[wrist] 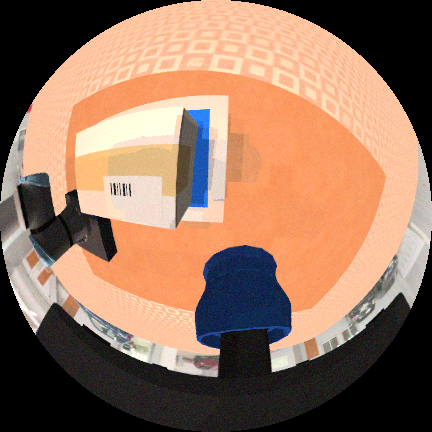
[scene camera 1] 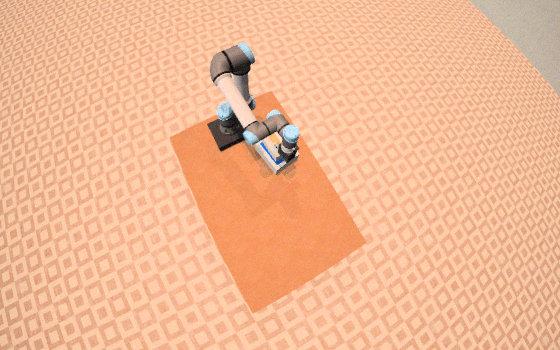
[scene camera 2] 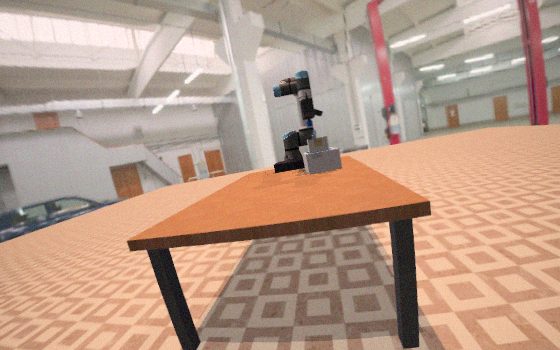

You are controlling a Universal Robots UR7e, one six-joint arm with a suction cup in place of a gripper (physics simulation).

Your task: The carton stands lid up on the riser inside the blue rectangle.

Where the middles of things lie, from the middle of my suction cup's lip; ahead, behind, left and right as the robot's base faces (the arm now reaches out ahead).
My suction cup is 130 mm past the carton [wrist: 137, 167], 40 mm to the right of it and 130 mm above it. From my suction cup the other things lie so: riser [scene camera 2: 327, 160] (130 mm behind, 40 mm to the left, 230 mm below).
